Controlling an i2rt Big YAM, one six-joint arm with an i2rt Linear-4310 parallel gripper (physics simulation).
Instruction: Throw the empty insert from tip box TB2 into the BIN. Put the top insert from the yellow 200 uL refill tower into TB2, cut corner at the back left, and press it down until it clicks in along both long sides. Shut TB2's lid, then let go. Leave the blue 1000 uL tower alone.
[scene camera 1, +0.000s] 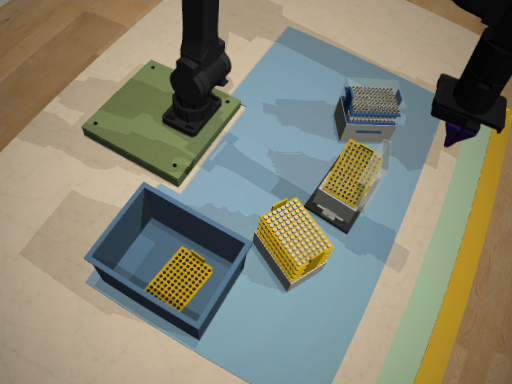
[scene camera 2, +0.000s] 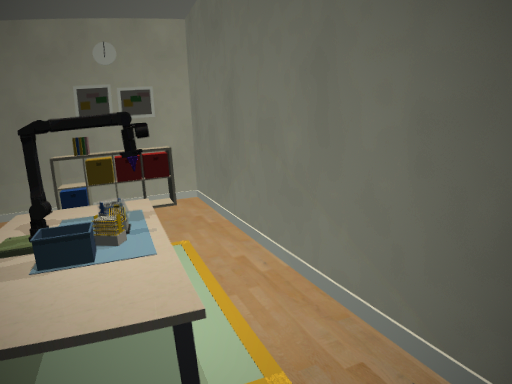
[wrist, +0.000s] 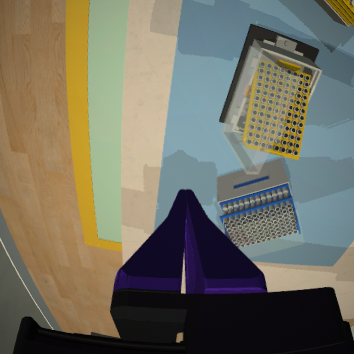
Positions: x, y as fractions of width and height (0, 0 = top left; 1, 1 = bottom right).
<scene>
An empty yellow insert shows in scene camera 1 (0.35, 0.73); in scene camera 2 it is hidden by a dark blue bin, in the wrist view it is out of frame.
</scene>
